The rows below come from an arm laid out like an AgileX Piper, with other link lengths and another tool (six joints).
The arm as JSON. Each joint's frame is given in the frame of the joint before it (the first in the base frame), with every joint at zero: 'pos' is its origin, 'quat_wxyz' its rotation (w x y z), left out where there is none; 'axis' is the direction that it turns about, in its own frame. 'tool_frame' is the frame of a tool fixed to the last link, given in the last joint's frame.
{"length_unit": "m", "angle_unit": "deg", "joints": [
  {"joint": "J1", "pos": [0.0, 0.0, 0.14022], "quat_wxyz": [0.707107, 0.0, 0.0, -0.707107], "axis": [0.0, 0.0, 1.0]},
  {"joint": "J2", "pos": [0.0, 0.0, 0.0], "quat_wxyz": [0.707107, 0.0, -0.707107, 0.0], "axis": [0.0, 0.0, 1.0]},
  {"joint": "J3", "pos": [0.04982, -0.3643, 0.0], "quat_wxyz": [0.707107, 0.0, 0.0, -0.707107], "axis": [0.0, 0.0, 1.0]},
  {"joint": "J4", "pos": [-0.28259, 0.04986, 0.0], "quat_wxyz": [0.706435, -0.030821, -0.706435, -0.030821], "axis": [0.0, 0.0, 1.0]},
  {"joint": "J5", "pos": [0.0, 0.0, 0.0], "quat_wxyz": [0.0, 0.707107, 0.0, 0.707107], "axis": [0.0, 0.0, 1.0]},
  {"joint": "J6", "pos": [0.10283, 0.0, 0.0], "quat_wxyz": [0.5, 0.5, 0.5, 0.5], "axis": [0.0, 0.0, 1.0]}
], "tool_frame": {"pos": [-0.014, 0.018, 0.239], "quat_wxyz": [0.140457, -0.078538, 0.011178, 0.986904]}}
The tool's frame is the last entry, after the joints.
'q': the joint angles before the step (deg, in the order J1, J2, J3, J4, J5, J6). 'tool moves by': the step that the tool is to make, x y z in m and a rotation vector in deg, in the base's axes. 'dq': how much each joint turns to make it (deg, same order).
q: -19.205 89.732 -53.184 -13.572 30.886 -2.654
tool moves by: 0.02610 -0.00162 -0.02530 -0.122 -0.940 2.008
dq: 0.001 5.101 0.000 -0.425 -6.277 -0.610
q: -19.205 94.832 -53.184 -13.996 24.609 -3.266
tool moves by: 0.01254 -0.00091 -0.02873 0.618 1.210 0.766
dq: 0.001 4.839 -0.858 -0.217 -2.730 -0.125
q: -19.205 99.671 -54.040 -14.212 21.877 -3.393
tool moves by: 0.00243 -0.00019 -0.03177 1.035 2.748 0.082
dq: 0.000 4.648 -1.278 -0.002 -0.449 0.001
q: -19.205 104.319 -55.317 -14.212 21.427 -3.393
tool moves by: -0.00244 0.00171 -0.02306 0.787 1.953 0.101
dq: 0.001 2.908 -0.242 -0.002 -0.580 0.002
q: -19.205 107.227 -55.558 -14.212 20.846 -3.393
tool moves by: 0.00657 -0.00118 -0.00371 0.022 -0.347 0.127
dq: 0.000 1.071 -0.662 0.001 -0.753 -0.002
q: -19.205 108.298 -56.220 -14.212 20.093 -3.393
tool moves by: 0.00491 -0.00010 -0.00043 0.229 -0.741 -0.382
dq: 0.000 0.373 -0.131 0.214 -0.859 0.402
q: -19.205 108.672 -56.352 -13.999 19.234 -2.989
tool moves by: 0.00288 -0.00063 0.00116 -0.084 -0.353 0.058
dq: 0.001 0.091 -0.225 0.009 -0.237 -0.027
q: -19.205 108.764 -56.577 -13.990 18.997 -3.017
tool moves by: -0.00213 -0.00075 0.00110 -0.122 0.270 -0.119
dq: 0.000 -0.248 0.000 -0.367 0.506 0.333
